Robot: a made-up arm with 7 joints.
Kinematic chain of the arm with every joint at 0, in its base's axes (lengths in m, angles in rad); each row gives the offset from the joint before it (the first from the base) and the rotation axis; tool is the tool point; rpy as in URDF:
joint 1: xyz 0 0 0 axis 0.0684 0.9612 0.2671
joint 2: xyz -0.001 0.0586 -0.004 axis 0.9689 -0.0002 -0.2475
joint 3: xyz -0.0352 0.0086 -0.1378 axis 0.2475 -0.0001 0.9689
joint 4: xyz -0.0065 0 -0.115 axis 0.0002 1 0
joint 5: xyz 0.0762 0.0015 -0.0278 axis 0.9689 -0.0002 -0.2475
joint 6: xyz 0.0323 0 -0.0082 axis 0.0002 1 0
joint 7: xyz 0.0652 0 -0.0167 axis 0.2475 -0.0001 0.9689
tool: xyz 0 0 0 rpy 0 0.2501 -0.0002
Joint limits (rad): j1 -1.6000..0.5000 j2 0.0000..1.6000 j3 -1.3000..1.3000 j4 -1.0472..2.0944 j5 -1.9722..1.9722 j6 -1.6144..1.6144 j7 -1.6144..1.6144
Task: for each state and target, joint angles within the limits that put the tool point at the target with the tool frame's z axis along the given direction. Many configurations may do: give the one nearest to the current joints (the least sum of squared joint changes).
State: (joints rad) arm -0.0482 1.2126 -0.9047 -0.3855 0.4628 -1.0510 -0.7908
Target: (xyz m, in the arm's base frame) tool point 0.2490 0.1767 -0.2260 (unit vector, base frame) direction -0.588 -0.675 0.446
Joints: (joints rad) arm -0.5897 0.9024 -0.7268 0.3999 0.2695 -0.6083 -0.7908
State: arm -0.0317 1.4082 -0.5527 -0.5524 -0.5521 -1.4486 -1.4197
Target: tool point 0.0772 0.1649 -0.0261 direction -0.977 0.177 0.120
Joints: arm 0.0075 1.3107 0.1400 -0.9289 -0.0830 -0.8490 -1.4197
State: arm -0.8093 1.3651 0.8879 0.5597 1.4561 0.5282 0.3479
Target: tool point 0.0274 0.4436 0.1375 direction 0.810 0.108 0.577
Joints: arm -0.6536 1.5590 1.3000 0.7526 1.3927 0.5586 0.3479
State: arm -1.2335 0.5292 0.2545 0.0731 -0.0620 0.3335 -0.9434
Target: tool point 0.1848 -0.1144 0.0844 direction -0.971 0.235 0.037
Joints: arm -1.5967 0.0000 -0.6271 -0.7481 0.2696 0.5947 -0.9435
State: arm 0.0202 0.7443 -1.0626 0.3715 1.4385 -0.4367 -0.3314
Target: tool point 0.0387 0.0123 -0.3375 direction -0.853 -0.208 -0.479
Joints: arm -0.1546 0.4420 -1.2952 0.1235 1.9722 0.2777 -0.3315
